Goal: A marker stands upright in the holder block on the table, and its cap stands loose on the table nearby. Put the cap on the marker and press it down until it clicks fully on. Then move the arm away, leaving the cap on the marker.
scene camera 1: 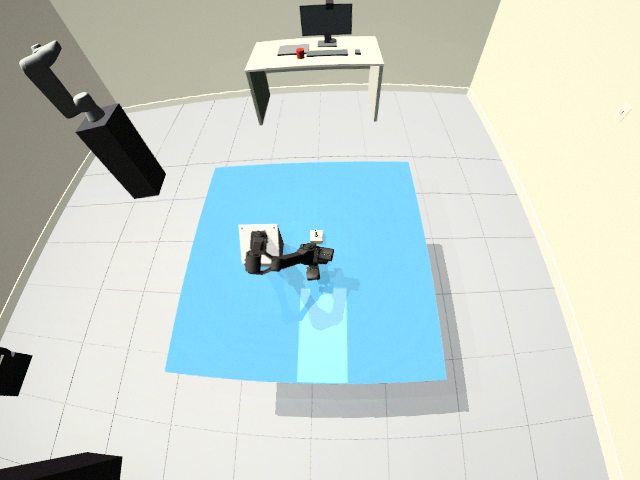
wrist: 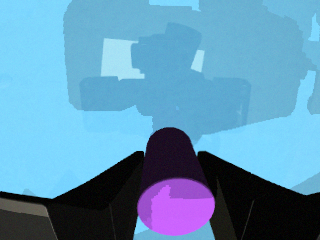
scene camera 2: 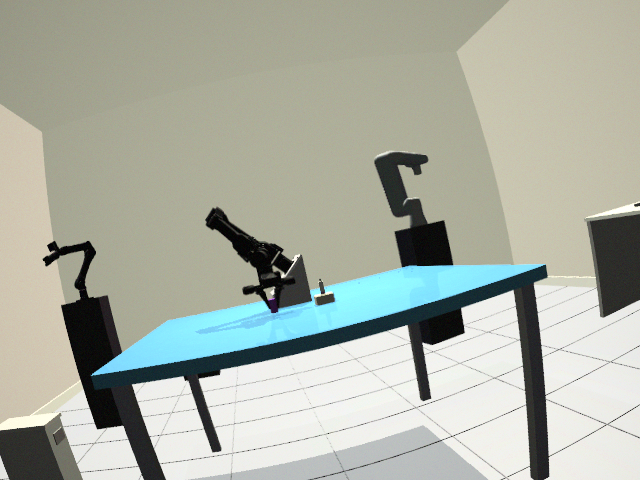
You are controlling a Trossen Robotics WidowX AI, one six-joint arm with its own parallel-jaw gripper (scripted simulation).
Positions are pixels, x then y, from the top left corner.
Scene:
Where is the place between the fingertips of my gripper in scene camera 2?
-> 274, 308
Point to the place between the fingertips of my gripper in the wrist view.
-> At 170, 159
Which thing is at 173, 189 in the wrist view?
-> A marker cap.

